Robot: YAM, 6 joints.
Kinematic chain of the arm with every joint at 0, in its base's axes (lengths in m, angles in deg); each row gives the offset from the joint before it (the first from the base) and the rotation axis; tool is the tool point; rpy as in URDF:
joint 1: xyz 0 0 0.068 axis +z
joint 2: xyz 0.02 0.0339 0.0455 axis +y
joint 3: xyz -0.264 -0.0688 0 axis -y
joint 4: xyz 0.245 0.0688 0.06 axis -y
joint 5: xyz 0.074 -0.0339 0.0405 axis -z
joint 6: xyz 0.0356 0 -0.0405 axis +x
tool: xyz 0 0 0 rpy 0 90 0
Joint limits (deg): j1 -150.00..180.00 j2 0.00..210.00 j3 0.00..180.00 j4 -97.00..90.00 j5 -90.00..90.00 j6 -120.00..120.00
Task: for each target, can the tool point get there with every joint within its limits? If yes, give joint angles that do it. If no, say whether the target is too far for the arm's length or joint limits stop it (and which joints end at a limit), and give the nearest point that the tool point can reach.
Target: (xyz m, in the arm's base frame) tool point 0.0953 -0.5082 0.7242
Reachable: no: too far | nearest point 0.0765 -0.4080 0.5989 | short by 0.162 m
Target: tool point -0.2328 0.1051 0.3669
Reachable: yes | joints 149.79 64.68 48.75 30.31 -47.69 95.47
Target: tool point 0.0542 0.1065 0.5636
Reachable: yes | joints -109.27 27.79 76.40 53.32 -26.72 42.38
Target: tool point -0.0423 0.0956 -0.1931
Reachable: yes | joints 114.19 181.75 36.76 48.15 0.93 -55.31
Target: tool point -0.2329 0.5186 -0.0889
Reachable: yes | joints 114.98 177.02 120.88 31.07 12.86 80.19
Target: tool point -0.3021 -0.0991 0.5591
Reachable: yes | joints 21.24 25.95 109.36 47.27 -28.72 -56.53
